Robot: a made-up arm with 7 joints.
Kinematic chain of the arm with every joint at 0, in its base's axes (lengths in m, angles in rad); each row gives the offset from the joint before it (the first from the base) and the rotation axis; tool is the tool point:
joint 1: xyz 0 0 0 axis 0 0.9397 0.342
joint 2: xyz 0 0 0 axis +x
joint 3: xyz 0 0 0 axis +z
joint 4: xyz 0.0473 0 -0.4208 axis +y
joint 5: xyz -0.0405 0 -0.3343 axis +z
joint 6: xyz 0 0 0 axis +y
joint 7: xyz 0 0 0 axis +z
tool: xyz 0 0 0
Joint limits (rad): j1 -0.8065..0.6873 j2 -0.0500..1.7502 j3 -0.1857..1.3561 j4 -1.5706..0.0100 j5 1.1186..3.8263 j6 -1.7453..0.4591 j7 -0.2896..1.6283
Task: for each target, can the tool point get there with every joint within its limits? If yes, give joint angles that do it. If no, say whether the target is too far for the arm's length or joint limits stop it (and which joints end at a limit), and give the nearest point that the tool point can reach.
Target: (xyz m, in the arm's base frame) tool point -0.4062 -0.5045 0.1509
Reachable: no: joint limits stop it (at a limit: joint 1, joint 2, joint 3, joint 4) | nearest point -0.4384 -0.0916 -0.6074 | short by 0.864 m
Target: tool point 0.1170 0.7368 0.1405
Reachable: yes | joints -0.3509 1.5853 0.9633 -0.3390 2.2299 -0.3228 0.4984
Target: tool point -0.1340 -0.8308 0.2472
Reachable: no: too far | nearest point 0.5467 -0.2279 -0.0878 | short by 0.969 m
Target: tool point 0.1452 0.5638 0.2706
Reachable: yes | joints 0.0331 1.4556 1.1702 -1.3712 2.0693 -0.1823 0.3936
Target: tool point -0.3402 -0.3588 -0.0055
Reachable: no: joint limits stop it (at a limit: joint 1, joint 2, joint 3, joint 4) | nearest point -0.4384 -0.0916 -0.6074 | short by 0.666 m
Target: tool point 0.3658 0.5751 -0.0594
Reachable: yes | joints -0.1402 1.2786 0.2104 -1.1408 1.7392 -1.5162 0.3966
